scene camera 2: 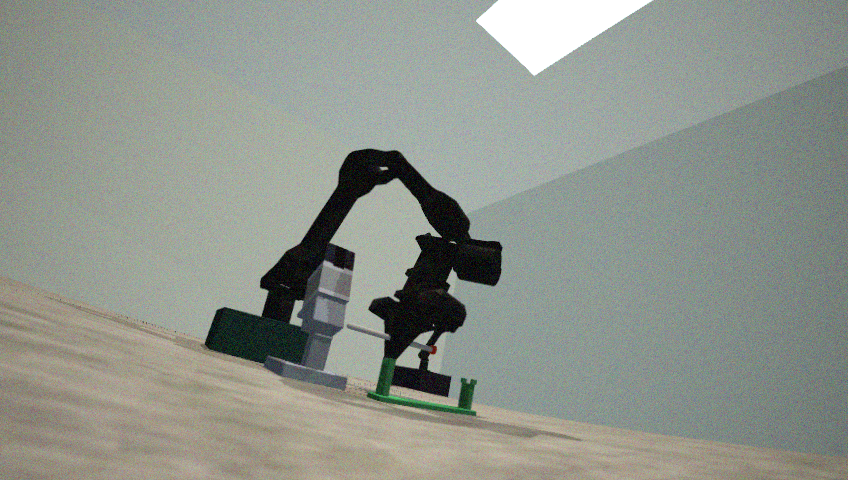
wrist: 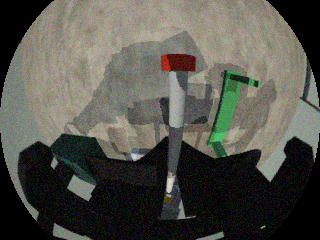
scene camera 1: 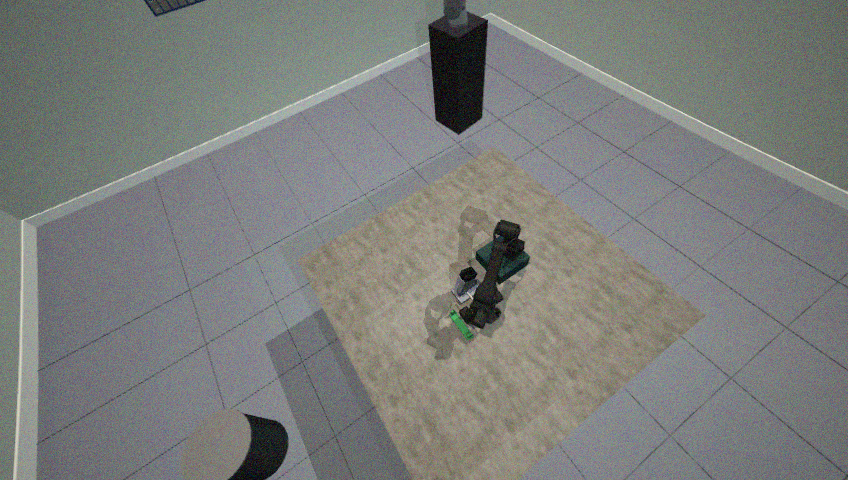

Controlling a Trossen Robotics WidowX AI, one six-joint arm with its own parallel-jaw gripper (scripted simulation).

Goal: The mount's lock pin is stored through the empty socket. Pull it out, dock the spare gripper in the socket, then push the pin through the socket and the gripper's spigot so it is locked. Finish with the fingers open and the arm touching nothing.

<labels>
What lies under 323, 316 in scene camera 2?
A socket.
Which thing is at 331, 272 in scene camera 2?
A gripper.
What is my gripper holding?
A lock pin.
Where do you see a rack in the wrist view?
At 231, 87
</labels>
